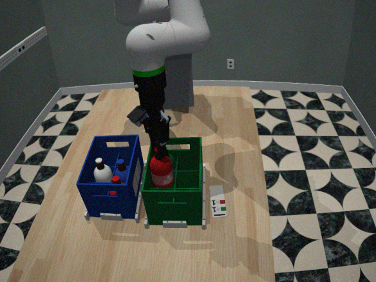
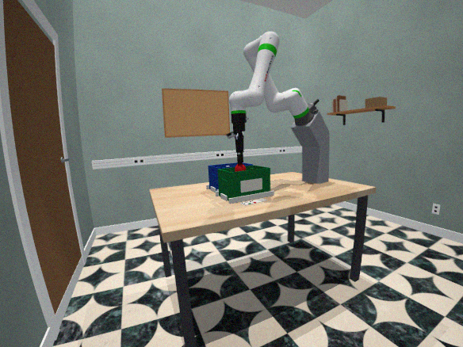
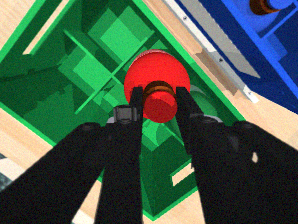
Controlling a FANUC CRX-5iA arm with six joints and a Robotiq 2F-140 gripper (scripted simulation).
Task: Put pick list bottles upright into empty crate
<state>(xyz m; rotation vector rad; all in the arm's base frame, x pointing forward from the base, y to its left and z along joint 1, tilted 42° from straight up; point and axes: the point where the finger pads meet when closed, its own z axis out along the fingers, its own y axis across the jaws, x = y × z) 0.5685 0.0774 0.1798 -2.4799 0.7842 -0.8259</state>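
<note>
Now: hand 80 mm above the red-label bottle. Round my hand: blue bottle: 150 mm to the right, 150 mm below, 20 mm ahead; then green bottle: 150 mm below, 80 mm behind, 20 mm to the right; then green crate: 160 mm below, 40 mm to the left, 10 mm behind.
</note>
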